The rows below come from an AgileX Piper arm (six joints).
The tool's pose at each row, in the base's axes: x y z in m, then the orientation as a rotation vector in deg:
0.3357 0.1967 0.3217 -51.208 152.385 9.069
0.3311 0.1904 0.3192 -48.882 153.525 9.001
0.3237 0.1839 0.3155 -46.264 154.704 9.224
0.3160 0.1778 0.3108 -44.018 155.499 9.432
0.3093 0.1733 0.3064 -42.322 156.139 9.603
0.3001 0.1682 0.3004 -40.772 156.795 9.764
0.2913 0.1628 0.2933 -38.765 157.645 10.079
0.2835 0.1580 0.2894 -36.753 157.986 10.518
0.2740 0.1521 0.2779 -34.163 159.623 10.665
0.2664 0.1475 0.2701 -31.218 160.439 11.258
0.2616 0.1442 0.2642 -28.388 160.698 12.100
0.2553 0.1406 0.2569 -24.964 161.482 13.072
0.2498 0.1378 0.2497 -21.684 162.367 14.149
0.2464 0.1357 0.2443 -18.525 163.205 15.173
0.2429 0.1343 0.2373 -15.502 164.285 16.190
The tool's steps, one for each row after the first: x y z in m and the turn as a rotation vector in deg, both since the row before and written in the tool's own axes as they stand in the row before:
0.0079 -0.0022 -0.0002 0.258 0.354 1.782
0.0105 -0.0010 0.0002 0.097 0.295 2.009
0.0108 -0.0009 0.0012 0.106 0.084 1.670
0.0091 -0.0004 0.0015 0.057 0.119 1.272
0.0119 0.0001 0.0022 0.031 0.190 1.178
0.0121 -0.0006 0.0034 -0.038 0.256 1.534
0.0099 -0.0007 0.0008 -0.044 -0.216 1.439
0.0142 -0.0016 0.0073 0.037 0.940 2.055
0.0108 -0.0015 0.0047 -0.116 0.083 2.160
0.0072 -0.0017 0.0038 -0.243 -0.396 2.005
0.0090 -0.0018 0.0047 -0.322 0.043 2.512
0.0079 -0.0017 0.0049 -0.429 0.236 2.441
0.0052 -0.0018 0.0039 -0.410 0.279 2.342
0.0055 -0.0015 0.0055 -0.433 0.600 2.279

